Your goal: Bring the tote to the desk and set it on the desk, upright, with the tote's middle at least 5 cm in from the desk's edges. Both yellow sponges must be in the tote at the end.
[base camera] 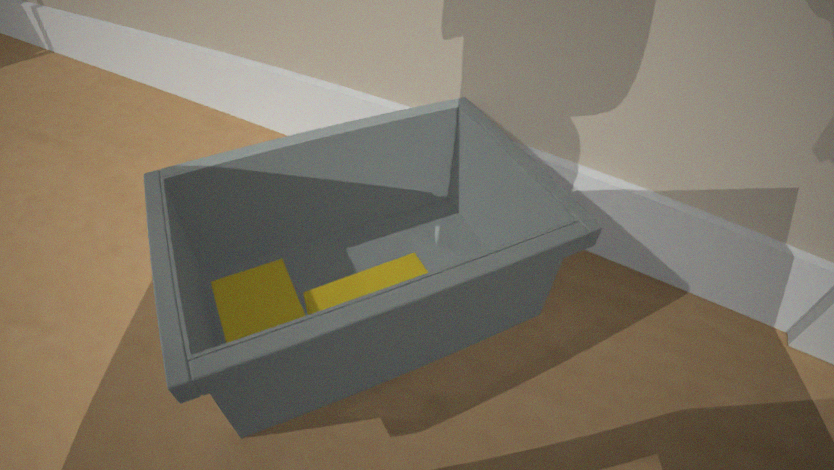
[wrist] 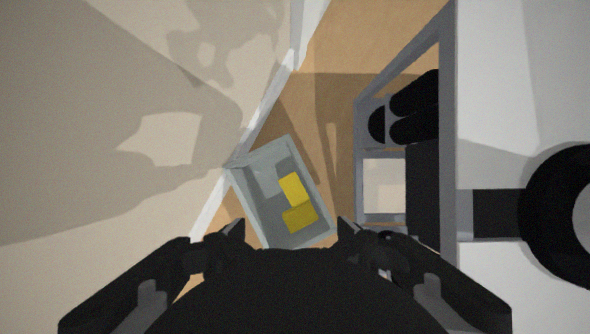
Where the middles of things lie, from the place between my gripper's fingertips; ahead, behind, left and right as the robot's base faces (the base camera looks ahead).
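There's a grey tote (base camera: 491, 227) that's 30 mm to the left of my hand and 20 mm ahead of it, and it's 350 mm below it.
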